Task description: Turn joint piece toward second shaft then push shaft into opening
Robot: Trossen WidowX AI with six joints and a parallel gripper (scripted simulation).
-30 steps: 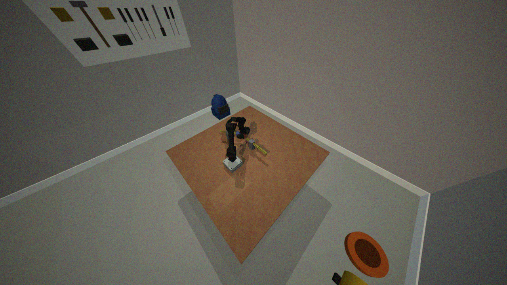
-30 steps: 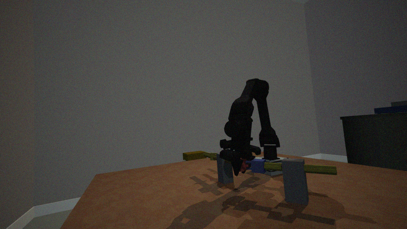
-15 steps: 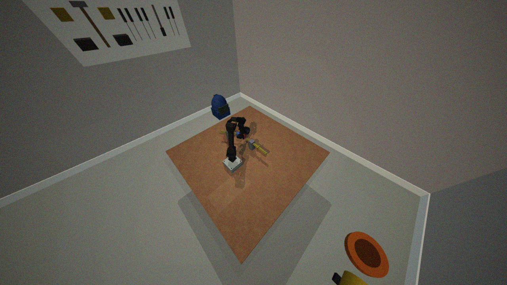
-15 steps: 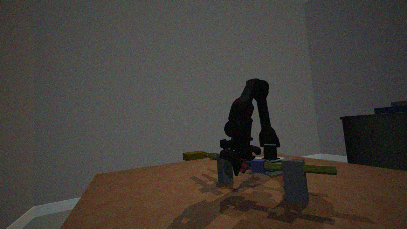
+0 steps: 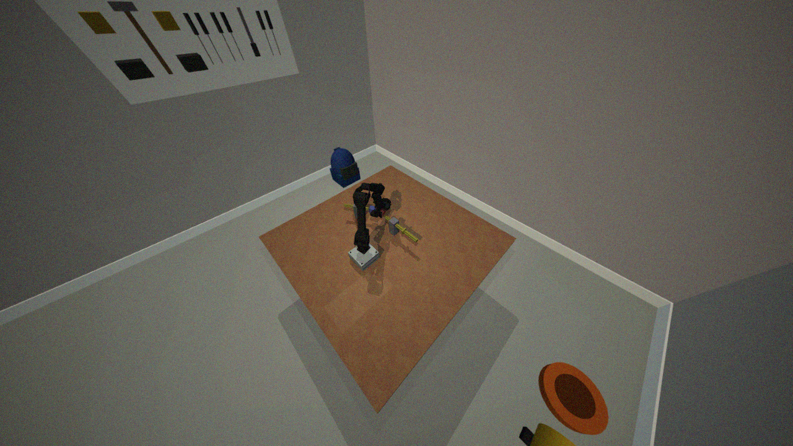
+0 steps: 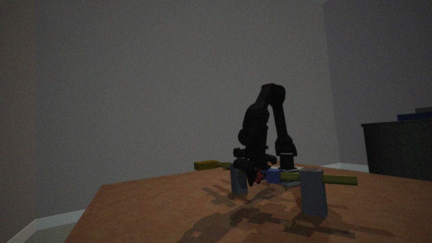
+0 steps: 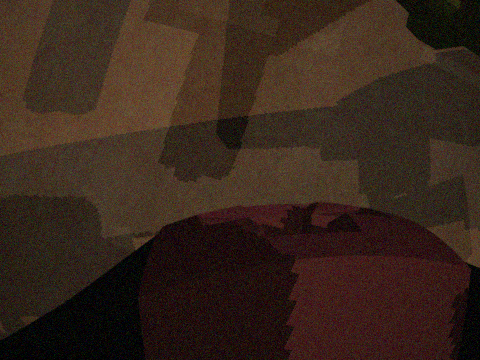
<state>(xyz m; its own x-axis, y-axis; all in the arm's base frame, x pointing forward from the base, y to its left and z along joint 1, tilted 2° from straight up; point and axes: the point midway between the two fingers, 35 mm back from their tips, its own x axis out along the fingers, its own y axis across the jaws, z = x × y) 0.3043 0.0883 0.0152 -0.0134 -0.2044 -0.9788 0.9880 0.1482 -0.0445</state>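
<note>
My gripper tip is 40 mm below the red piece and 10 mm to the right of it.
</note>
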